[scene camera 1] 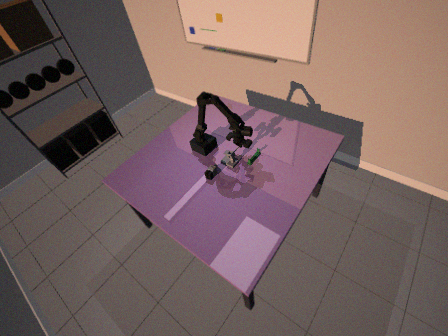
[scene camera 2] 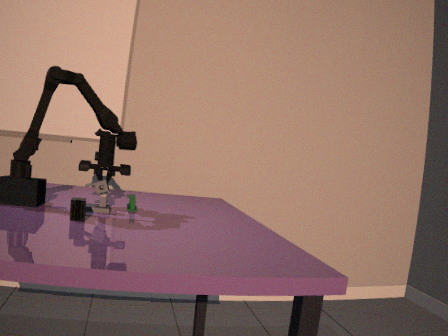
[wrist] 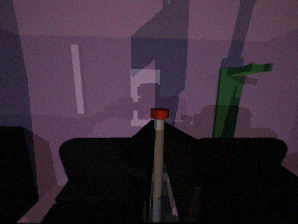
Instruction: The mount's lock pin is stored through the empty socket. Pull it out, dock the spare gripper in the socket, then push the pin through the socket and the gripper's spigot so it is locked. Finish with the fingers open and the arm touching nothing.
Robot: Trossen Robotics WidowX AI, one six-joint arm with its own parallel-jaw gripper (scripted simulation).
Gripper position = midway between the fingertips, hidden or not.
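Note:
Gripper (scene camera 2: 103,190), visible in the wrist view as well, there the gripper (wrist: 156,124); it holds a lock pin (wrist: 159,115). A green rest (wrist: 230,82) is also present.

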